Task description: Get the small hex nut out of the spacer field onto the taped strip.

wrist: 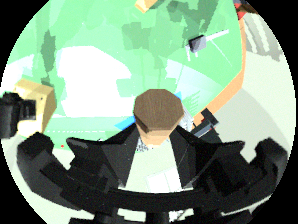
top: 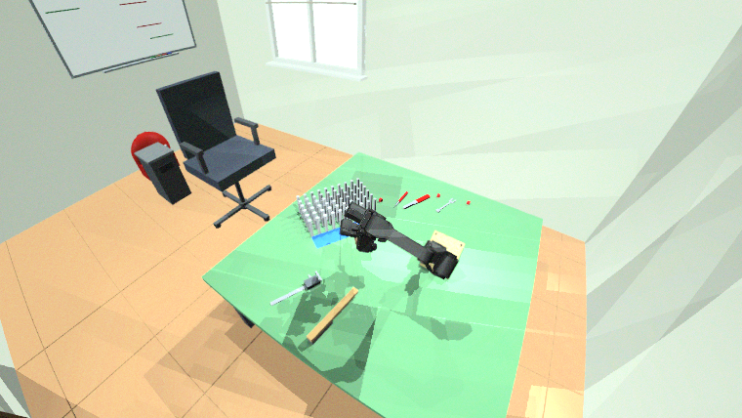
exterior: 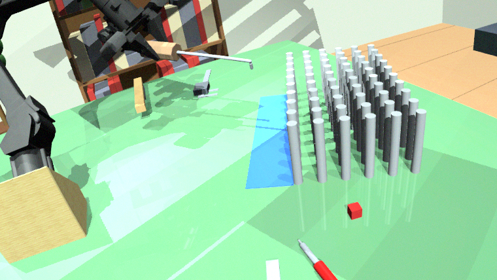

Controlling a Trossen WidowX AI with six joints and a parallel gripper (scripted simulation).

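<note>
Now: the blue taped strip 190 mm below my gripper tip, 170 mm to the right of it and 140 mm ahead of it. Also, from my gripper tip: hook tool (90 mm to the right, 50 mm ahead, 10 mm below); then red-handled screwdriver (490 mm to the right, 180 mm below, 20 mm behind); then small hex nut (280 mm ahead, 230 mm to the right, 180 mm below).
</note>
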